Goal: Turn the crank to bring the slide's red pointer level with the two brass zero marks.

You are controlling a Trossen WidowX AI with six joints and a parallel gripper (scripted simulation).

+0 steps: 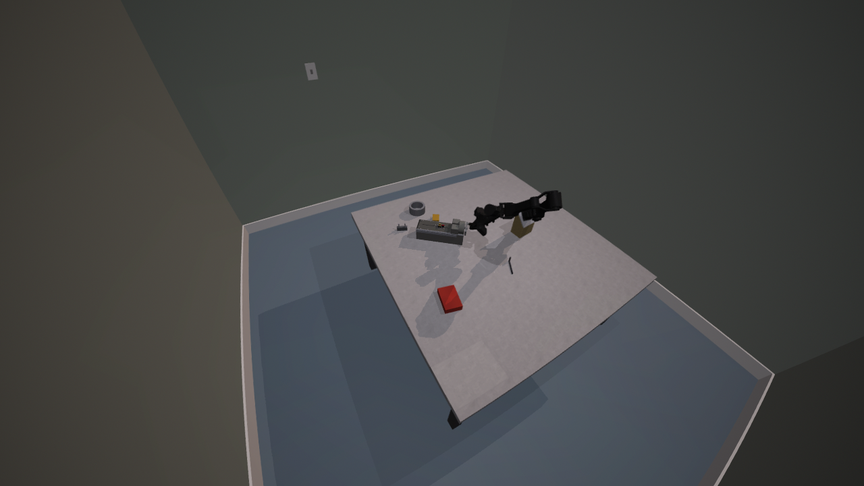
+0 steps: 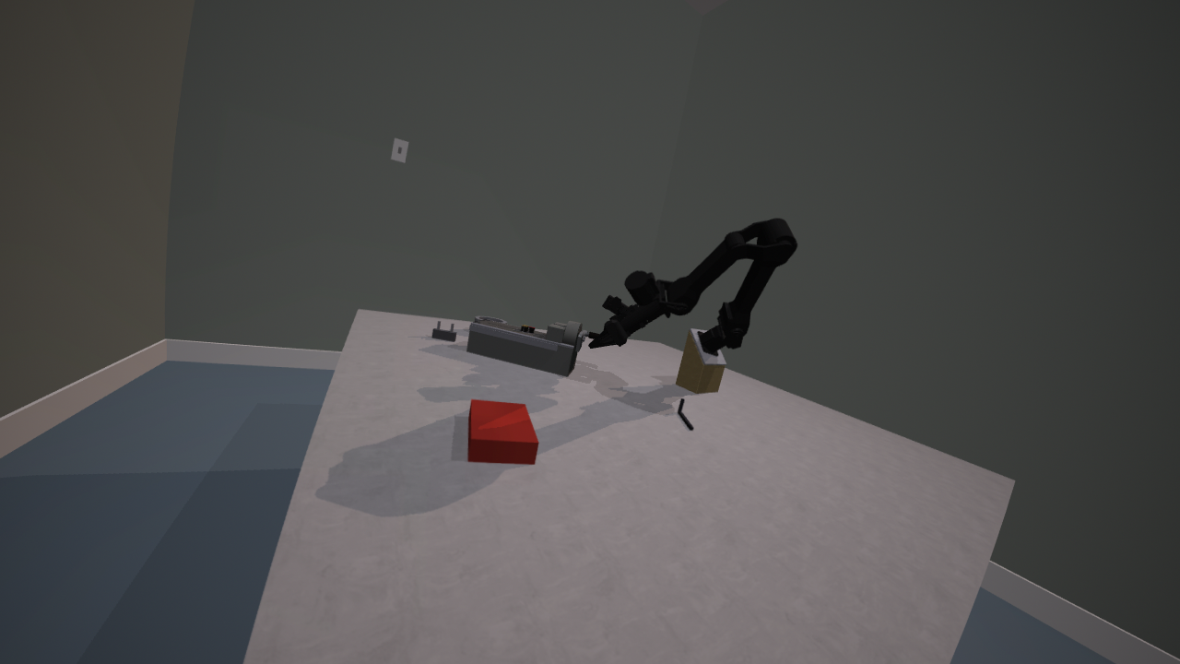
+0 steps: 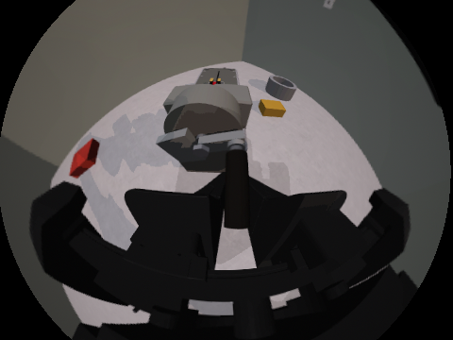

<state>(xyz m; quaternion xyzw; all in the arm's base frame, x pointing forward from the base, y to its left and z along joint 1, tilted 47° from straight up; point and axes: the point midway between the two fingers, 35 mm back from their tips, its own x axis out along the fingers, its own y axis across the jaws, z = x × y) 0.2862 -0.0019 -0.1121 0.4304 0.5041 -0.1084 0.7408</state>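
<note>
My gripper tip is 30 mm below the black crank handle, 10 mm to the right of it and 10 mm past it. Also, from my gripper tip: yellow block 220 mm to the right, 100 mm ahead, 60 mm below; then red pointer 130 mm ahead, 70 mm to the right, 10 mm above; then black bent key 270 mm to the left, 80 mm behind, 60 mm below.
</note>
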